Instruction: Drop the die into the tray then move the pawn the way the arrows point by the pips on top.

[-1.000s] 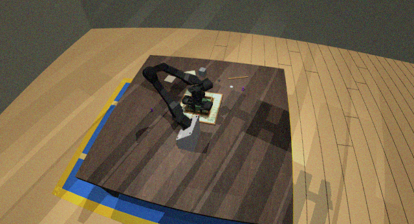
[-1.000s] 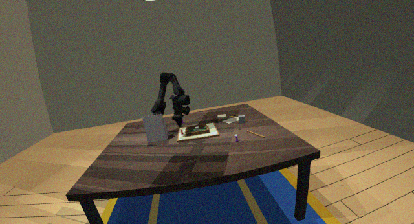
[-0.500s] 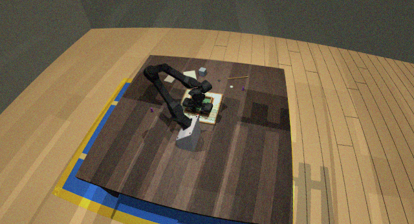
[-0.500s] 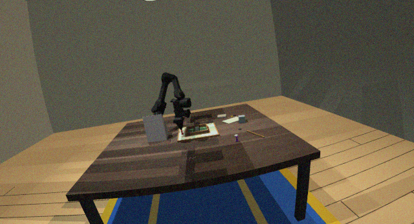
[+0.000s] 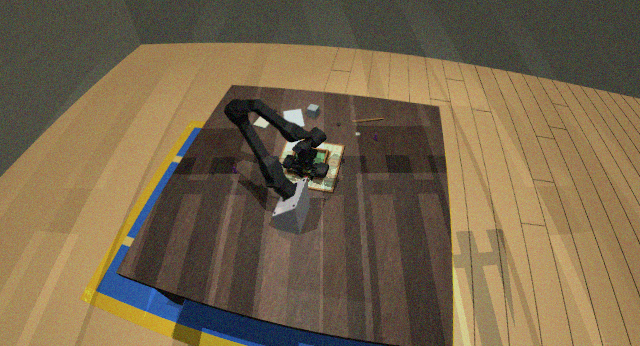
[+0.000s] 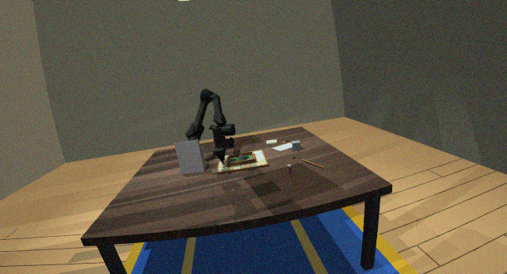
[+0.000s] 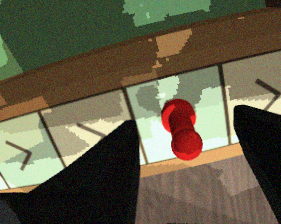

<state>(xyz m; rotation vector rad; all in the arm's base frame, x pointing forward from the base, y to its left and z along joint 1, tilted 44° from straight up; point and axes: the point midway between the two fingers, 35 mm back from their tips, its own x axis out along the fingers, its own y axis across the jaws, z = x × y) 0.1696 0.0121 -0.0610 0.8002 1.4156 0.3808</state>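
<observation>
Right now my gripper tip is 11 cm short of the green dice tray, 1 cm to the right of it and 2 cm above it. Round my gripper tip: grey die 11 cm ahead, 2 cm to the left; then grey cube 47 cm ahead, 4 cm to the left; then red pawn right at my gripper tip.
</observation>
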